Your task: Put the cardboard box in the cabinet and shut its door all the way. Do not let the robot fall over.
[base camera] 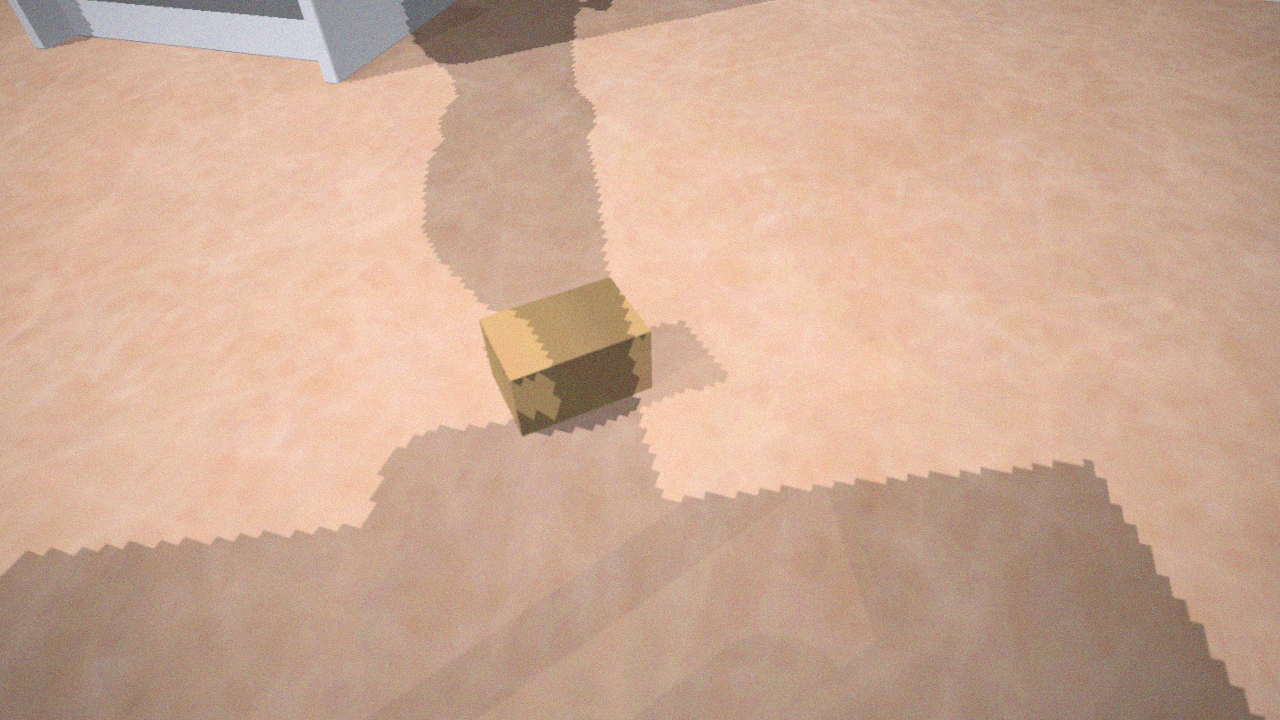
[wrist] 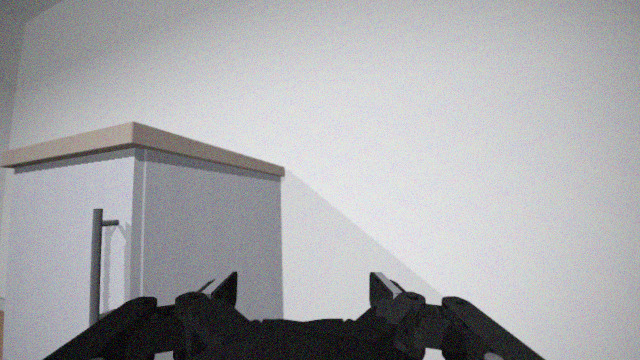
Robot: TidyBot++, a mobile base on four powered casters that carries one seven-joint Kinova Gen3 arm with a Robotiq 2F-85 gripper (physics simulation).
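Places are measured from the arm's base along level axes (x ahead, y left, z up), in metres.
Pixels of known places: gripper, fingertip midpoint: (wrist: 304, 287).
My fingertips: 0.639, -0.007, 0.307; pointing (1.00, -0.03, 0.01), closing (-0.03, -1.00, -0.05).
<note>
For each thing: its top centre in the pictures, then the offset to it from my fingertips, as dx, dy, dz. "spot": a spot on its surface instead. Level surfaces: height alone.
- cardboard box, middle of its top: (base camera: 563, 325) -0.205, +0.034, -0.653
- dark vertical bar handle, surface spot: (wrist: 96, 260) spot: +0.264, +0.347, -0.033
- floor, its level: dz -0.703
The cardboard box (base camera: 572, 344) sits upright on the floor near the middle of the base camera view, partly in shadow. A light grey cabinet (wrist: 215, 225) with a wooden top stands at the left of the wrist view. Its front door (wrist: 50, 225) carries a dark vertical bar handle (wrist: 96, 260) near the right edge and looks shut or nearly so. My gripper (wrist: 304, 287) is open with nothing between its fingers, pointing toward the wall and the cabinet's side. It does not show in the base camera view, and the box does not show in the wrist view.
The lower part of a light grey cabinet-like unit (base camera: 366, 35) stands at the top left of the base camera view, beyond the box. A pale wall (wrist: 450, 125) rises behind and right of the cabinet. Shadows cross the floor (base camera: 895, 223) around the box.
</note>
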